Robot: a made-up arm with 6 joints.
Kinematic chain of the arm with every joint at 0, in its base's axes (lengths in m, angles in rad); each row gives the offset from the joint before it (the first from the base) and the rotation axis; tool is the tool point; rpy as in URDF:
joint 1: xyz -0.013 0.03 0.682 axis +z
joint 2: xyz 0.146 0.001 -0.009 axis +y
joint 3: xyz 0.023 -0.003 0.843 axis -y
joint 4: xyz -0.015 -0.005 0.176 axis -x
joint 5: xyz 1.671 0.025 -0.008 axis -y
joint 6: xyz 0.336 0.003 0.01 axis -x
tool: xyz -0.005 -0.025 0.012 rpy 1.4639 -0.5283 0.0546
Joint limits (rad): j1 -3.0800..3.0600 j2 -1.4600..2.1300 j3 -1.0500..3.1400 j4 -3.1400..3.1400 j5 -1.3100..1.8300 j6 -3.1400..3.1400
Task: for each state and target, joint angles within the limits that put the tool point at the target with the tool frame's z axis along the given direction. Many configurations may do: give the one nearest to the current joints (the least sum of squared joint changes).
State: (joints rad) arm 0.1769 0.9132 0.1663 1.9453 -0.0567 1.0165
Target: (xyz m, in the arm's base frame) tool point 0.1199 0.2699 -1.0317 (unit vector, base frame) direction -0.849 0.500 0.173
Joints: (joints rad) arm 0.9209 1.3648 -0.6287 2.0565 0.1165 1.1731
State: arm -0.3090 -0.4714 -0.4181 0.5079 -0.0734 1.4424
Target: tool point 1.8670 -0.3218 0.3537 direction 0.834 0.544 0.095
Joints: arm -0.1419 0.1911 -0.4486 0.7218 -0.5816 1.6261
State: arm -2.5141 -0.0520 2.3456 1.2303 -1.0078 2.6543
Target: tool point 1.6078 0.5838 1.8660 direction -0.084 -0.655 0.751
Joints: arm -2.9418 -0.1855 2.7919 0.8661 -1.2850 3.1400
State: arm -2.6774 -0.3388 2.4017 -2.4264 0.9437 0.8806
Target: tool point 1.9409 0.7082 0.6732 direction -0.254 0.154 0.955
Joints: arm -2.9031 -0.5904 2.9095 -2.2488 0.6659 0.9462
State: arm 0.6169 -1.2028 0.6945 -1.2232 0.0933 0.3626
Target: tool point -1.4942 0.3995 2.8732 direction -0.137 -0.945 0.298
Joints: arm -0.1969 -1.0124 0.9932 -1.0089 -0.3341 0.7672
